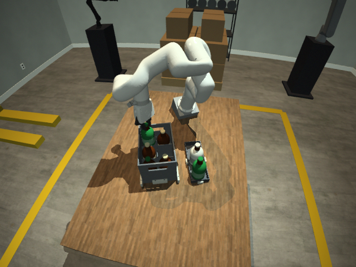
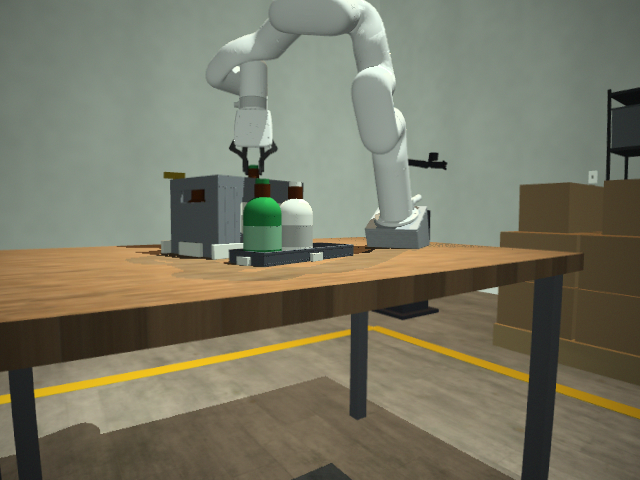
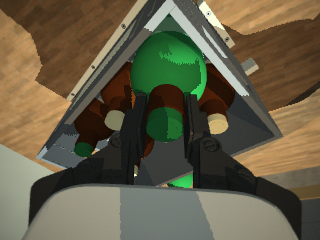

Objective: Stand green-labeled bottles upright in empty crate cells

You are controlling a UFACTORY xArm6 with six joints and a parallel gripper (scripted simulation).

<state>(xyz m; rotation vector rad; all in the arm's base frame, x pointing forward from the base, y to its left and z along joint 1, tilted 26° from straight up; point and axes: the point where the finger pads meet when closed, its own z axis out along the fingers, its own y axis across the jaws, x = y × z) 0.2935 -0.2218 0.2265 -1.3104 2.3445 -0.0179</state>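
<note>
My hand is 140 mm above the grey crate, 70 mm to the right of it and 70 mm short of it. From my hand the other things lie so: tray 280 mm to the left, 210 mm below, 40 mm ahead; white-labeled bottle 280 mm to the left, 140 mm below, 40 mm ahead.
</note>
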